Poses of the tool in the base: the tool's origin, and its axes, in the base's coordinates. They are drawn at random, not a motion.
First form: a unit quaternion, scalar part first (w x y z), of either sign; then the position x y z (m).
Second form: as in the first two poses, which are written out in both.
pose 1, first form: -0.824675 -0.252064 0.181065 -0.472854 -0.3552 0.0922 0.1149
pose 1, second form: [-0.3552 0.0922 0.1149], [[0.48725 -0.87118 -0.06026], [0.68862 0.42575 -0.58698], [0.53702 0.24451 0.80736]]
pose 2, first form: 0.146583 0.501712 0.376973 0.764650 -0.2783 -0.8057 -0.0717
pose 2, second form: [-0.2783 -0.8057 -0.0717], [[-0.45360 0.15409 0.87778], [0.60243 -0.67281 0.42942], [0.65675 0.72359 0.21235]]
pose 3, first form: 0.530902 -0.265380 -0.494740 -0.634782 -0.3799 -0.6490 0.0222
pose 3, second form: [-0.3799 -0.6490 0.0222], [[-0.29543 0.93660 -0.18840], [-0.41143 0.05325 0.90989], [0.86223 0.34632 0.36961]]
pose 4, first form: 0.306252 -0.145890 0.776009 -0.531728 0.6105 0.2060 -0.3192
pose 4, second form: [0.6105 0.2060 -0.3192], [[-0.76985 0.09926 0.63046], [-0.55211 0.39196 -0.73589], [-0.32016 -0.91461 -0.24695]]
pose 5, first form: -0.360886 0.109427 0.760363 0.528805 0.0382 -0.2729 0.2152
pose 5, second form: [0.0382 -0.2729 0.2152], [[-0.71557 0.54809 -0.43308], [-0.21527 0.41678 0.88315], [0.66454 0.72519 -0.18025]]
